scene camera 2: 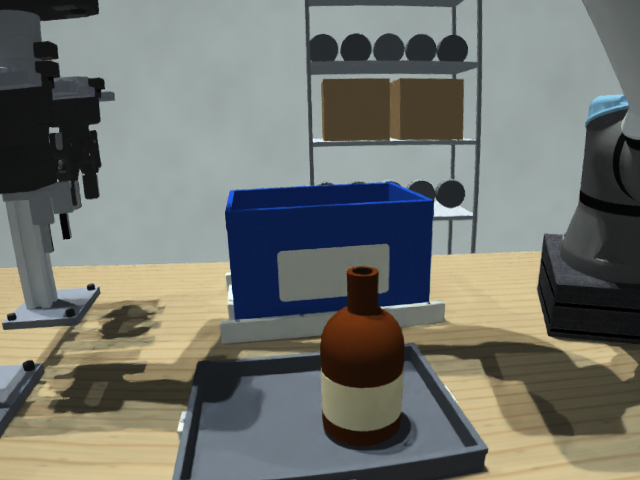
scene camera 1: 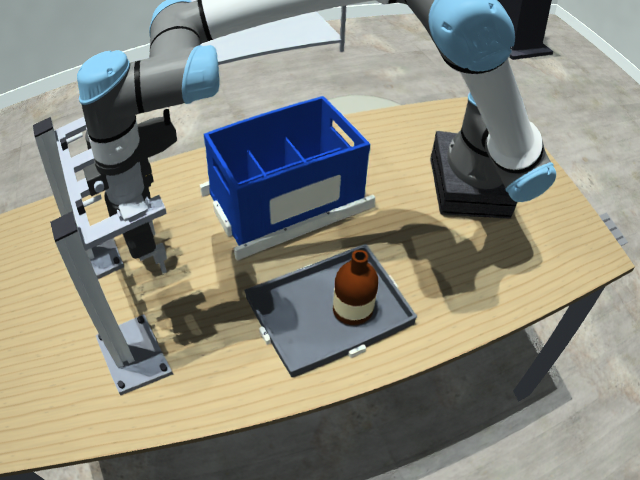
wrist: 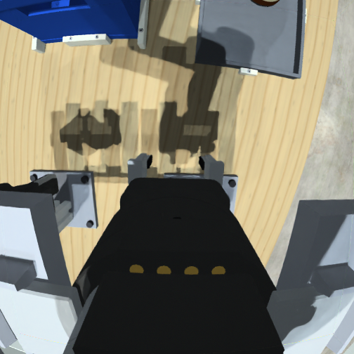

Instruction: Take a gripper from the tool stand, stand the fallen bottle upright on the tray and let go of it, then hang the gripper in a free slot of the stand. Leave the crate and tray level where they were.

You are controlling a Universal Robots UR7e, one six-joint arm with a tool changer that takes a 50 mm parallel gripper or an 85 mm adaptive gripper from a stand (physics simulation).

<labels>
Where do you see a grey tray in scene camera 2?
267, 410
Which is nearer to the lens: the brown bottle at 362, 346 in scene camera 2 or the adaptive gripper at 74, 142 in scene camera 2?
The brown bottle.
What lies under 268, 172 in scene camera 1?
A blue crate.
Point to a tool stand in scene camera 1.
132, 354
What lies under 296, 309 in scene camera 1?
A grey tray.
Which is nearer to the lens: the brown bottle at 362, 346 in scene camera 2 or the blue crate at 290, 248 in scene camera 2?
The brown bottle.
</labels>
